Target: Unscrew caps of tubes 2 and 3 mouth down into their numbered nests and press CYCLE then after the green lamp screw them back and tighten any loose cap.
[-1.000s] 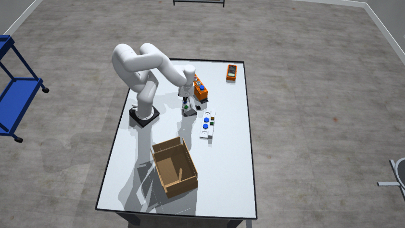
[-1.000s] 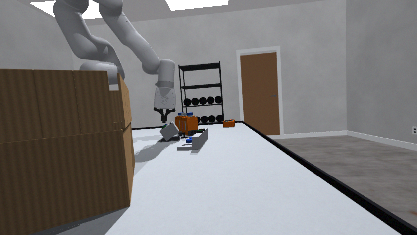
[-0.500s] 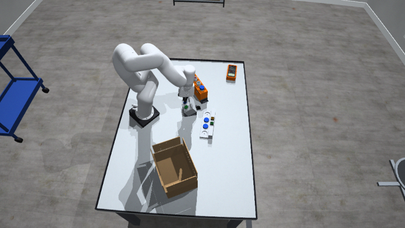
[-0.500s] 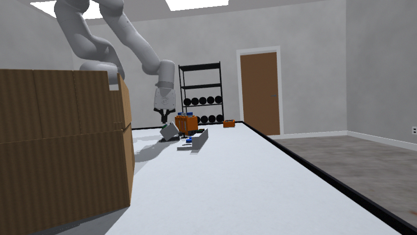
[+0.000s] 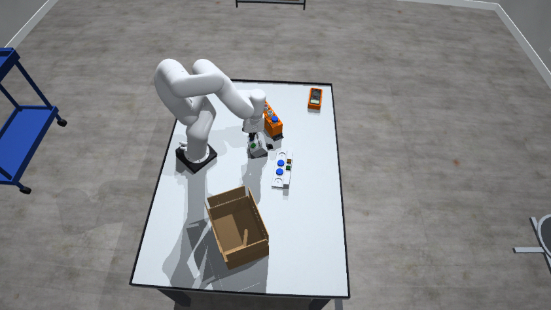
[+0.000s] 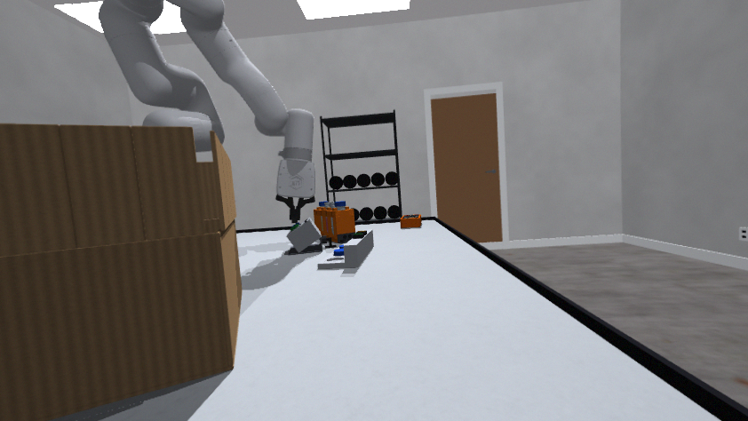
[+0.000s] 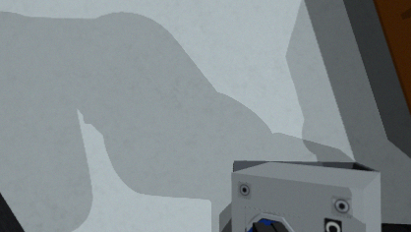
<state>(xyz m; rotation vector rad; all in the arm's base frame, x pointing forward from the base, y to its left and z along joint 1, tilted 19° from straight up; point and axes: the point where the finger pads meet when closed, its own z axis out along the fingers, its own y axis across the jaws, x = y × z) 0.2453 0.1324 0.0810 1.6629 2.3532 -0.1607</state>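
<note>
Right now the blue key is 30 mm below my hand. Also, from my hand: green key: 10 mm ahead, 40 mm to the right, 30 mm below; blue cap: 160 mm ahead, 100 mm to the right, 80 mm below; grey key housing: 20 mm ahead, 20 mm to the right, 40 mm below.
</note>
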